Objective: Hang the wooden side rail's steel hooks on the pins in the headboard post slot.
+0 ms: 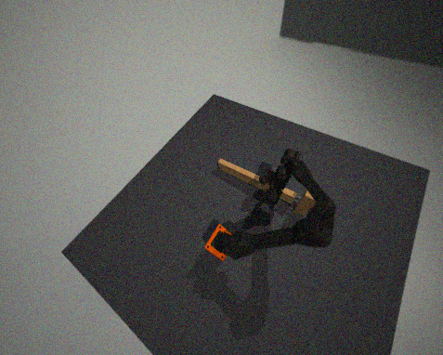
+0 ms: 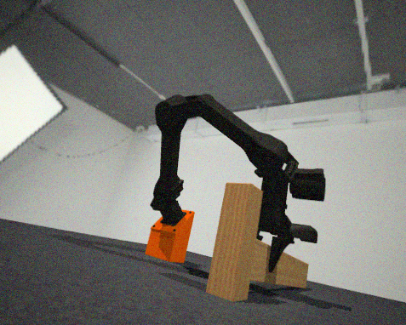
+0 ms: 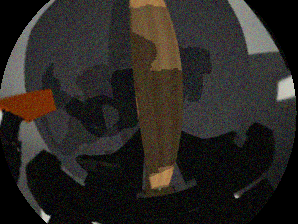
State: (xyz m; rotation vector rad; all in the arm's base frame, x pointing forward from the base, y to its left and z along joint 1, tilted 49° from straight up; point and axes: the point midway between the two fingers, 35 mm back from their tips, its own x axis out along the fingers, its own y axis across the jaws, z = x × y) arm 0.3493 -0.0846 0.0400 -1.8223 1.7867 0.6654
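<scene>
Right now my gripper tip is 13 cm to the left of the headboard post and 4 cm below it.
</scene>
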